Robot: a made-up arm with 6 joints.
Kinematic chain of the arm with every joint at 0, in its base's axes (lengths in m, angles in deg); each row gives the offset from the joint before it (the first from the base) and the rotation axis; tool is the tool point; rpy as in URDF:
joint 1: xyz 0 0 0.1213 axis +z
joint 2: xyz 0 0 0 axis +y
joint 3: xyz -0.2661 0 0.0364 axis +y
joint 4: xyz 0.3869 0 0.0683 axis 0.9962 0 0.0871
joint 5: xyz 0 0 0 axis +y
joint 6: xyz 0.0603 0 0.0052 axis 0.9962 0 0.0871
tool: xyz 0 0 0 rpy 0 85 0
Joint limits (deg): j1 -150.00..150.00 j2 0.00..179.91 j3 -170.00..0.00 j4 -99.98..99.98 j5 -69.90..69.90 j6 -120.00..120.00
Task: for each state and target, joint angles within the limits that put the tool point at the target. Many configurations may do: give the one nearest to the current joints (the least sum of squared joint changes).
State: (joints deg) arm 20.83 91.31 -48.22 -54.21 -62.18 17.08
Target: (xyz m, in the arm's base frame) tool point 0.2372 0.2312 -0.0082
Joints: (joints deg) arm 36.61 108.40 -34.37 -56.74 -60.73 17.08
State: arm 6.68 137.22 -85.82 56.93 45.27 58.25
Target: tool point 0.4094 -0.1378 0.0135
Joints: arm -23.59 117.14 -61.56 52.33 51.50 58.25
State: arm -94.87 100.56 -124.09 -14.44 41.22 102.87
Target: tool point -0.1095 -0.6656 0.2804
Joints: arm -98.74 140.88 -137.36 -14.99 26.65 102.87
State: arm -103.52 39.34 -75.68 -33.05 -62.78 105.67
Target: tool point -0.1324 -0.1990 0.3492
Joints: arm -130.38 38.23 -26.90 -30.94 -64.54 105.67
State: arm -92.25 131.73 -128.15 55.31 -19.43 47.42
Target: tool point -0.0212 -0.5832 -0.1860
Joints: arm -90.65 168.84 -112.51 55.68 -17.06 47.42
